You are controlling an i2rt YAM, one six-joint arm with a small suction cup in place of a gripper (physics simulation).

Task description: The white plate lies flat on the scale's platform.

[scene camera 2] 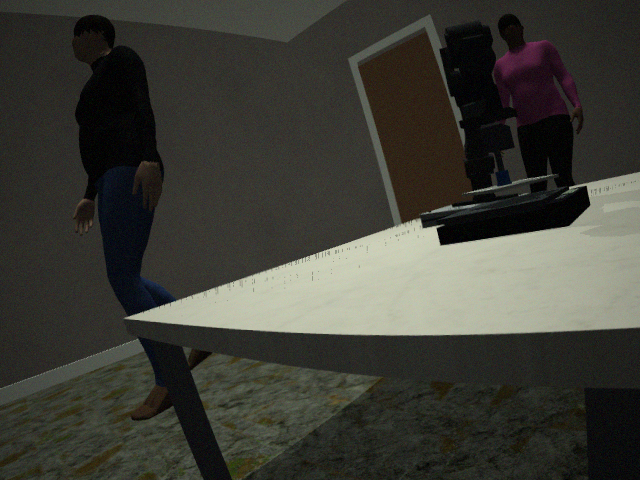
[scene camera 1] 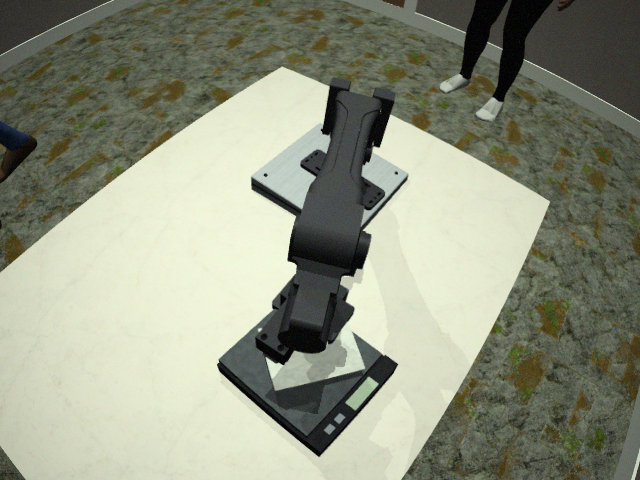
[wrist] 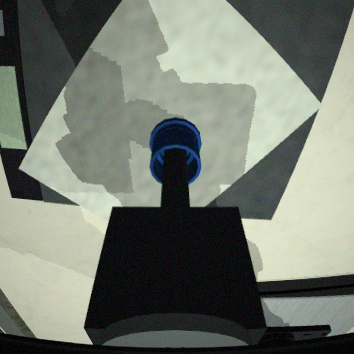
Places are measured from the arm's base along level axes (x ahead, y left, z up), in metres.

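Pixels of known places: hand, its tool point: [scene camera 2: 505, 190] [wrist: 174, 132]; arm's base, origin of its link: [scene camera 2: 484, 201] [wrist: 272, 334].
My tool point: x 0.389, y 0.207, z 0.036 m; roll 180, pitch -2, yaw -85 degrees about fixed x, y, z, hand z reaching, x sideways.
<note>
For each thing: its top centre in the pictures, then the offset to it from my tool point. Level surfaces: height alone.
- square white plate, centre of its top: [wrist: 157, 138] [scene camera 1: 311, 348] [scene camera 2: 508, 182] dx +0.002, dy +0.010, dz +0.013 m
- black scale, centre of its top: [wrist: 149, 95] [scene camera 1: 308, 364] [scene camera 2: 514, 200] dx +0.015, dy +0.017, dz -0.021 m
- scale's green display, centre of its top: [wrist: 6, 109] [scene camera 1: 362, 393] dx -0.001, dy +0.120, dz -0.026 m
- cream table, height of its surface: dz -0.066 m
The square white plate [scene camera 1: 295, 376] [scene camera 2: 509, 185] [wrist: 218, 46] hangs on my blue suction cup [scene camera 2: 501, 177] [wrist: 175, 140], which presses on its middle. The plate is turned diagonally over the black scale [scene camera 1: 304, 410] [scene camera 2: 499, 219] [wrist: 288, 31]. It sits a little above the dark platform, slightly tilted in the scene camera 2 view, and casts a shadow on the platform. Its corner nearest the arm's base is hidden behind my wrist. The arm [scene camera 1: 332, 214] hides the cup in the scene camera 1 view. The scale's green display [scene camera 1: 362, 392] [wrist: 12, 105] lies beside the plate.
The arm's grey mounting plate [scene camera 1: 280, 176] is bolted to the cream table [scene camera 1: 175, 238] behind the scale. The scale stands close to the table's front edge. A person's legs [scene camera 1: 490, 48] stand beyond the far corner. Two people [scene camera 2: 118, 143] [scene camera 2: 528, 81] stand near the table.
</note>
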